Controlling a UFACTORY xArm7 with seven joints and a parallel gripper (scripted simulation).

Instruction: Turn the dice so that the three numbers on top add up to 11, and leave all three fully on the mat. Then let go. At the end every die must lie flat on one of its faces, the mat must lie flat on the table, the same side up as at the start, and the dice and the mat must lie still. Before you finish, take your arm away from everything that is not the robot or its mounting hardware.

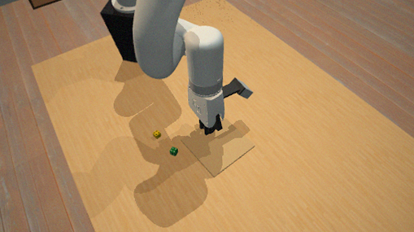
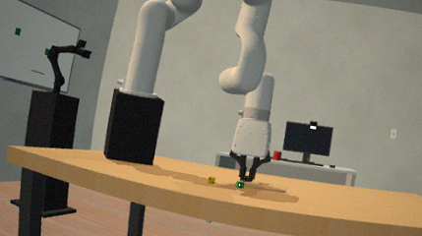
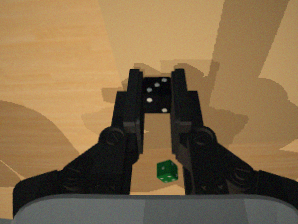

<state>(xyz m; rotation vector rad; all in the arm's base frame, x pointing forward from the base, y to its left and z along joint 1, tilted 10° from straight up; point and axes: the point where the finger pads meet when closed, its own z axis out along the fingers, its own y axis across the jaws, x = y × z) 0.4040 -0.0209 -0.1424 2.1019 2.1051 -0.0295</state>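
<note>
Now: the black die 10 mm below my hand. From my hand the other things lie so: yellow die 120 mm to the right, 60 mm behind, 20 mm below; then green die 110 mm to the right, 20 mm below, 10 mm ahead; then tan mat 50 mm ahead, 30 mm below.
</note>
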